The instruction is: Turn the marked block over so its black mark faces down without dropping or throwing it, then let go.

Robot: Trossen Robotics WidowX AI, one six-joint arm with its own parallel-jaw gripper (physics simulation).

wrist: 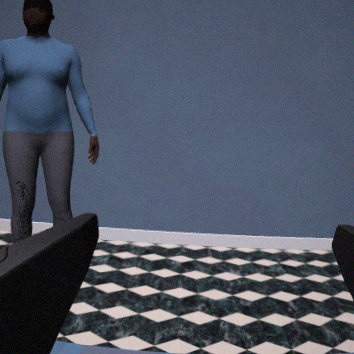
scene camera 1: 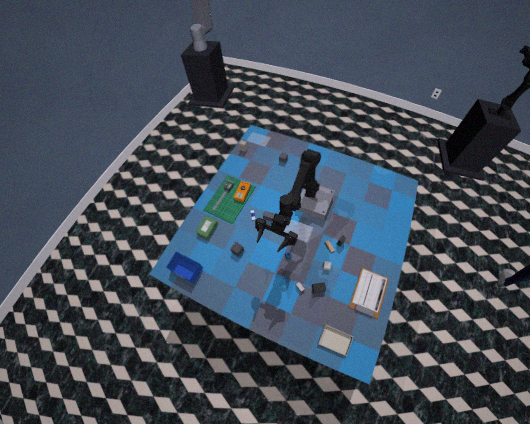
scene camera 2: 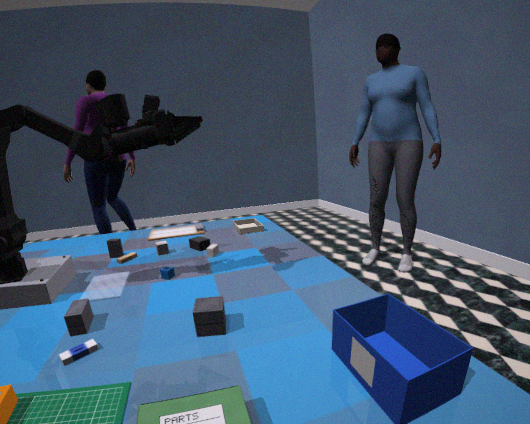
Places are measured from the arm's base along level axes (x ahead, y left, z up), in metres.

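Pixels of known places: gripper, fingertip midpoint: (wrist: 216, 231) (scene camera 1: 267, 247) (scene camera 2: 201, 121); arm's base at its link origin: (scene camera 1: 310, 192) (scene camera 2: 12, 277).
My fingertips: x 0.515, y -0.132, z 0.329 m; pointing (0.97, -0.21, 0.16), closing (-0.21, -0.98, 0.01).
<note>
For each thing: its top centre in the pictures, then the offset to it from my fingertips. Level surfaces: height alone.
- small blue block at its top centre: (scene camera 2: 166, 268) (scene camera 1: 288, 254) dx -0.114, dy +0.077, dz -0.364 m
- dark grey cube at its top centre: (scene camera 2: 208, 303) (scene camera 1: 236, 247) dx -0.078, dy -0.207, dz -0.339 m
- blue bin at its top centre: (scene camera 2: 396, 327) (scene camera 1: 182, 265) dx +0.102, dy -0.459, dz -0.316 m
- green parts box at its top centre: (scene camera 1: 206, 225) dx -0.167, dy -0.426, dz -0.351 m
- cream tray at its top centre: (scene camera 2: 247, 222) (scene camera 1: 336, 340) dx +0.273, dy +0.404, dz -0.366 m
- green cutting mat at its surface level: dz -0.388 m
No black mark can be made out clearly on any block, so I cannot tell for certain which is the marked one. A small blue block (scene camera 1: 288, 255) (scene camera 2: 167, 272) lies on the table and seems to have a darker patch on it. A dark grey cube (scene camera 1: 237, 248) (scene camera 2: 210, 316) and a dark block (scene camera 2: 78, 316) stand nearer scene camera 2. My gripper (scene camera 1: 270, 245) (scene camera 2: 200, 120) (wrist: 216, 231) is open and empty, high above the table and pointing roughly level. The wrist view shows floor and wall between the fingers, and no block.
A blue bin (scene camera 1: 185, 268) (scene camera 2: 440, 367), a green parts box (scene camera 1: 207, 227) (scene camera 2: 192, 406), a cream tray (scene camera 1: 336, 341) (scene camera 2: 248, 226) and a green cutting mat (scene camera 1: 227, 212) (scene camera 2: 75, 402) are on the table. Two white blocks (scene camera 1: 327, 265) (scene camera 1: 300, 287) and a dark block (scene camera 1: 318, 289) (scene camera 2: 199, 243) lie beyond the blue block.
</note>
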